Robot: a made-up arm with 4 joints.
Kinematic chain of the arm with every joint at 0, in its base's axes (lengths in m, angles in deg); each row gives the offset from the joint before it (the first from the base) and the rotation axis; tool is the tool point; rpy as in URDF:
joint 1: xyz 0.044 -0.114 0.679 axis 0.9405 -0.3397 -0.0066
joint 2: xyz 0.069 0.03 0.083 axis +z
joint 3: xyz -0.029 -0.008 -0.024 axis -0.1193 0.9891 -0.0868
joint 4: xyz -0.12 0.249 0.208 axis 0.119 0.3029 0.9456
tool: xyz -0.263 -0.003 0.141 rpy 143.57 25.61 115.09
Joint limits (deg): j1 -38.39..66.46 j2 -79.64..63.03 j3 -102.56..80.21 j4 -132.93..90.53
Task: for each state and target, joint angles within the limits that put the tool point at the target. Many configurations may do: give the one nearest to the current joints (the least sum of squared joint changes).
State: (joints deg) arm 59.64 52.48 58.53 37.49
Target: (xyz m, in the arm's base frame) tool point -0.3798 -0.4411 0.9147
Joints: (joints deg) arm 57.22 37.85 18.91 6.17
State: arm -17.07 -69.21 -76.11 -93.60
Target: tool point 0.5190 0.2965 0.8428
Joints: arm -2.21 -79.64 -67.87 -125.95
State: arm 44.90 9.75 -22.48 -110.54
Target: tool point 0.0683 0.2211 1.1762
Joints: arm 28.10 -6.50 -9.92 -131.31
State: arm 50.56 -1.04 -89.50 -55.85
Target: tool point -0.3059 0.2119 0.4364
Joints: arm 44.03 24.03 -89.58 -22.19
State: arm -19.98 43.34 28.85 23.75
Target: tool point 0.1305 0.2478 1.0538
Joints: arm -38.06 42.76 32.51 47.95
